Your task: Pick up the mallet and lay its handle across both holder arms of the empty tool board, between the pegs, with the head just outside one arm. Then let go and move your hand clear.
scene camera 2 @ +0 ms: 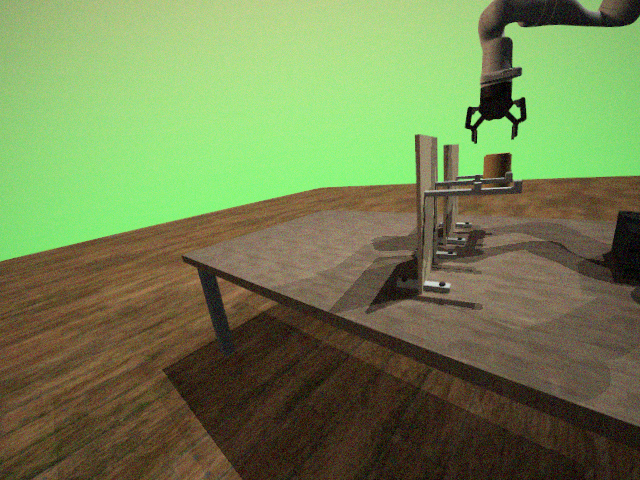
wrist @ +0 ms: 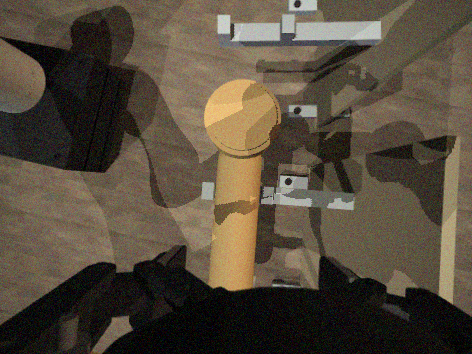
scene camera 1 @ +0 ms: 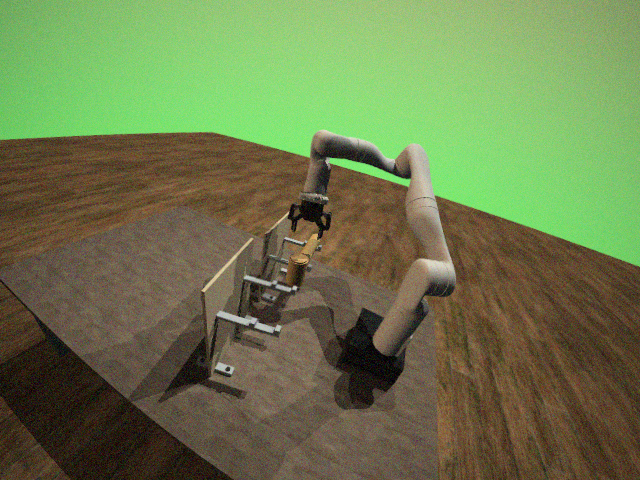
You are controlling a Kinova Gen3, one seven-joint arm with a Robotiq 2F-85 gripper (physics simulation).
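Note:
The mallet (scene camera 1: 298, 269) (scene camera 2: 497, 168) (wrist: 236, 225) has an orange-tan cylindrical head and a straight handle. Its handle lies on the far tool board's arms, and in the wrist view it passes between two pegs of one arm (wrist: 320, 199). The head is outside that arm, toward the near board. The near tool board (scene camera 1: 225, 286) (scene camera 2: 424, 165) is empty; its two light grey arms (scene camera 1: 235, 318) (scene camera 1: 261, 282) stick out toward the robot base, with pegs. My gripper (scene camera 1: 308, 231) (scene camera 2: 494, 138) (wrist: 251, 266) is open above the mallet, its fingers on either side of the handle line, not touching it.
The far tool board (scene camera 1: 276, 236) (scene camera 2: 451, 161) (wrist: 448, 235) stands upright beside the mallet, beyond the near board. The black robot base (scene camera 1: 361, 343) (wrist: 35, 135) stands on the grey-brown table (scene camera 1: 118, 268) (scene camera 2: 289, 248). White feet (scene camera 1: 224, 368) (scene camera 2: 436, 285) hold the near board.

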